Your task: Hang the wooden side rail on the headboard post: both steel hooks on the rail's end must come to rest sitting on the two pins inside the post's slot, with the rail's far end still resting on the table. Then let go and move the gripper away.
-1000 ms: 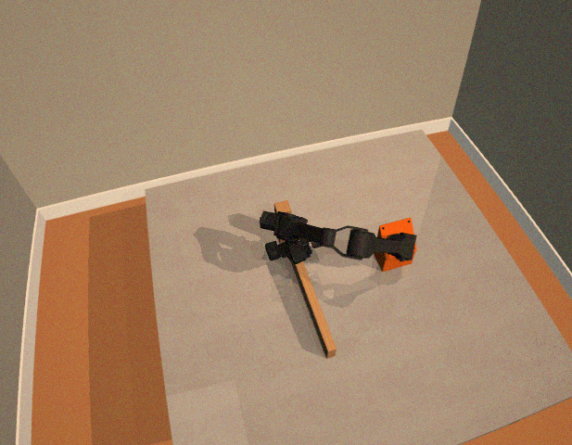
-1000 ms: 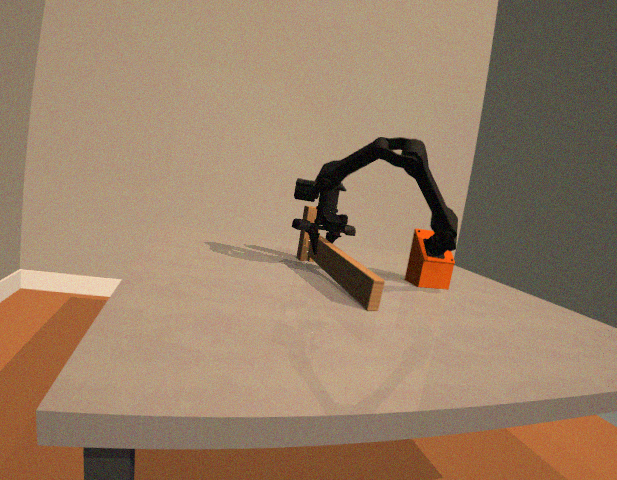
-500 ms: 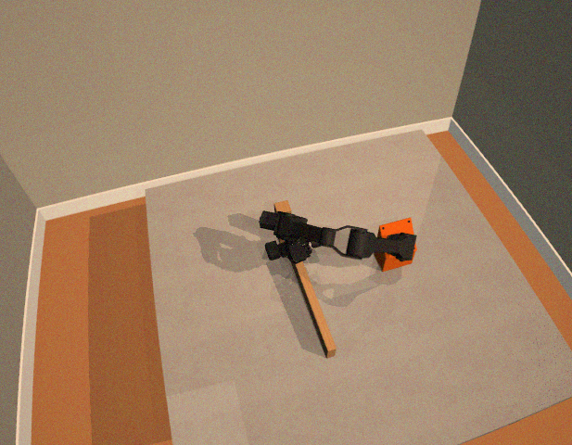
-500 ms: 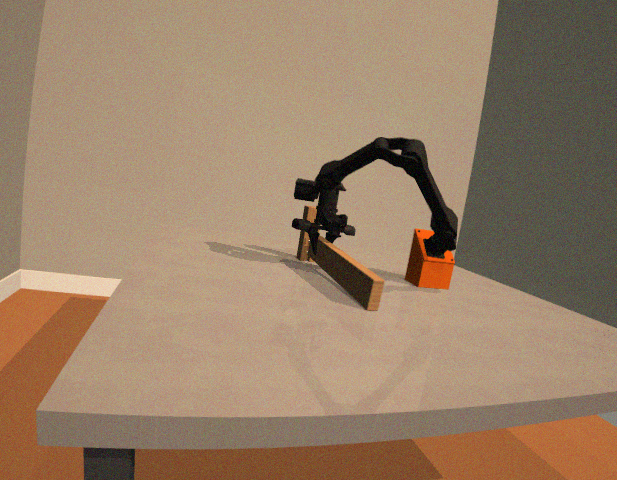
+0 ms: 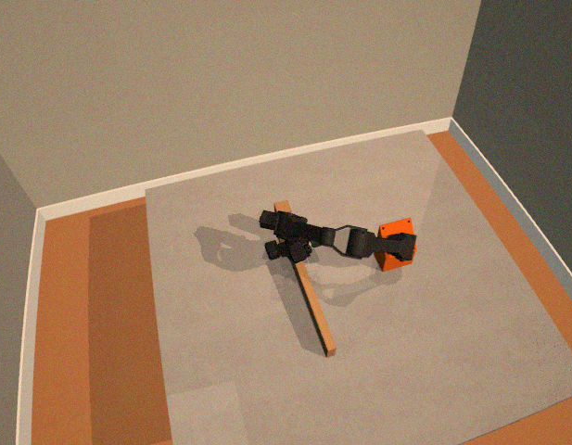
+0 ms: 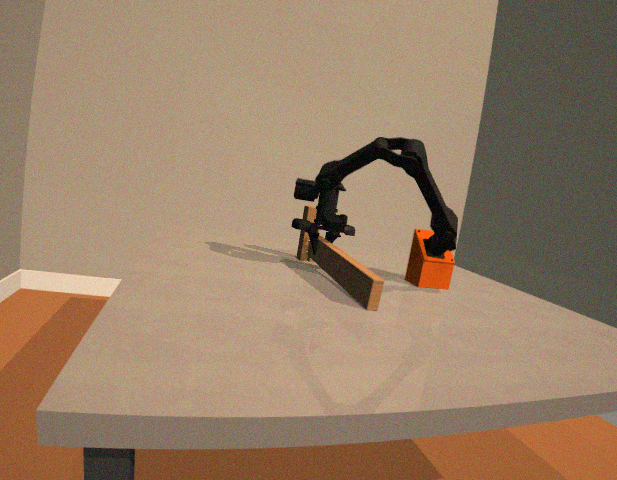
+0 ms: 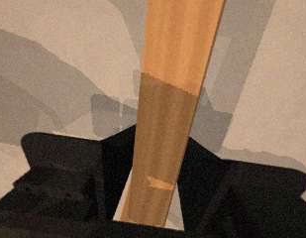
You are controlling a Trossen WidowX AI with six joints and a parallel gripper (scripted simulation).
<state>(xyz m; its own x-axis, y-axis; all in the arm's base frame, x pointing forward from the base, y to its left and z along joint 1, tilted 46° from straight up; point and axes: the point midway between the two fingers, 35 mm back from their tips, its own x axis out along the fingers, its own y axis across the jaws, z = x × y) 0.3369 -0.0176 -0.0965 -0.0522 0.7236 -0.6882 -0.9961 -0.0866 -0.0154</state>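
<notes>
My gripper tip is 10 mm short of the wooden headboard post, 130 mm to the left of it and 40 mm below it.
</notes>
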